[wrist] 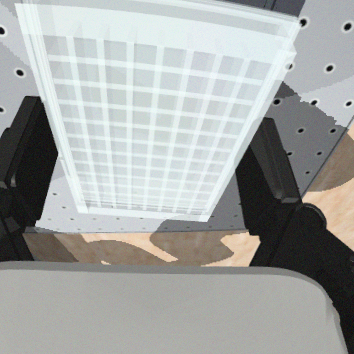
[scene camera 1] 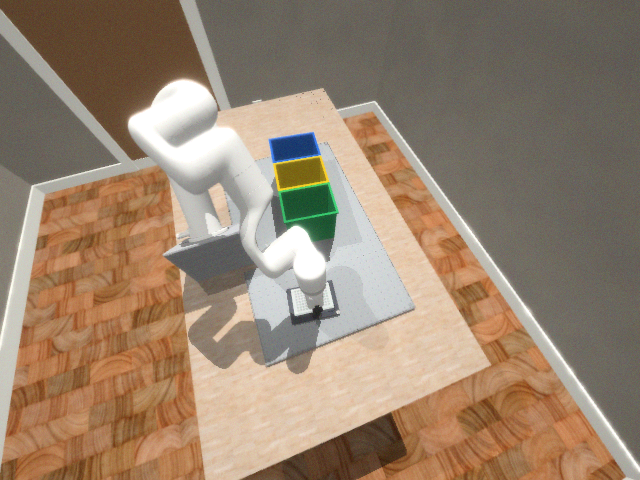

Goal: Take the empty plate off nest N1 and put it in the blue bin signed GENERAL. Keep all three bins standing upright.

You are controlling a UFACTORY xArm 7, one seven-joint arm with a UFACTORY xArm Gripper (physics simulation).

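Places are measured from the arm's base along level axes (x back, y right, z up), in metres.
Pixels of known places: gripper, fingertip midpoint: (wrist: pixel 151 129); arm's base, origin of the base link: (scene camera 1: pixel 209 235).
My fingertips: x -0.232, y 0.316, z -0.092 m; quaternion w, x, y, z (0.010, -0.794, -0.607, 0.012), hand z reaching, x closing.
For each thing: its top centre in the pictures, then the offset to it from my fingertips. Level surfaces: height alone.
- dark nest, middle of its top: (wrist: pixel 152 98) (scene camera 1: pixel 312 300) dx +0.009, dy -0.002, dz -0.034 m
- blue bin, middle of its top: (scene camera 1: pixel 294 146) dx -0.168, dy -0.524, dz +0.131 m
- yellow bin, middle of its top: (scene camera 1: pixel 300 172) dx -0.137, dy -0.396, dz +0.131 m
- green bin, middle of its top: (scene camera 1: pixel 307 201) dx -0.106, dy -0.269, dz +0.131 m
- grey perforated board, its level: dz -0.048 m
- wooden table, its level: dz -0.061 m
The clear, gridded plate (scene camera 1: pixel 301 298) (wrist: pixel 145 115) is between the two black fingers of my gripper (scene camera 1: pixel 315 305) (wrist: pixel 151 129), which is shut on its long sides. The plate looks level and is held above the dark nest (scene camera 1: pixel 305 320) (wrist: pixel 294 7). In the wrist view a dark part of the nest shows past the far end of the plate. The nest's label cannot be read. The blue bin (scene camera 1: pixel 294 148) stands upright at the far end of the row of bins. Its sign cannot be read.
The yellow bin (scene camera 1: pixel 301 174) and the green bin (scene camera 1: pixel 314 227) stand upright in a row between my gripper and the blue bin; the green one is nearest. The bins and nest are on a grey perforated board (scene camera 1: pixel 379 289) (wrist: pixel 327 45) on the wooden table (scene camera 1: pixel 361 377).
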